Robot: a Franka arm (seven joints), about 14 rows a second.
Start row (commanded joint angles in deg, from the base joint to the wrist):
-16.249, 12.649, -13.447, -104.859, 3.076, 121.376, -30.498
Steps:
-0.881, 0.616, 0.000, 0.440, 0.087, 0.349, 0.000
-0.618, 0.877, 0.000, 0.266, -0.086, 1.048, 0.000
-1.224, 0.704, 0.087, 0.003, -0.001, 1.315, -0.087
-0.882, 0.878, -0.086, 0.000, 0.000, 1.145, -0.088
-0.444, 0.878, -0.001, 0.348, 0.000, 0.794, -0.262
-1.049, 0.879, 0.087, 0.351, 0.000, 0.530, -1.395
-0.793, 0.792, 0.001, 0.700, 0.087, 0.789, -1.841
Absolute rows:
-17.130, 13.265, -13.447, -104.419, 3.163, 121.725, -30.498
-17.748, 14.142, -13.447, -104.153, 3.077, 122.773, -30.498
-18.972, 14.846, -13.360, -104.150, 3.076, 124.088, -30.585
-19.854, 15.724, -13.446, -104.150, 3.076, 125.233, -30.673
-20.298, 16.602, -13.447, -103.802, 3.076, 126.027, -30.935
-21.347, 17.481, -13.360, -103.451, 3.076, 126.557, -32.330
-22.140, 18.273, -13.359, -102.751, 3.163, 127.346, -34.171

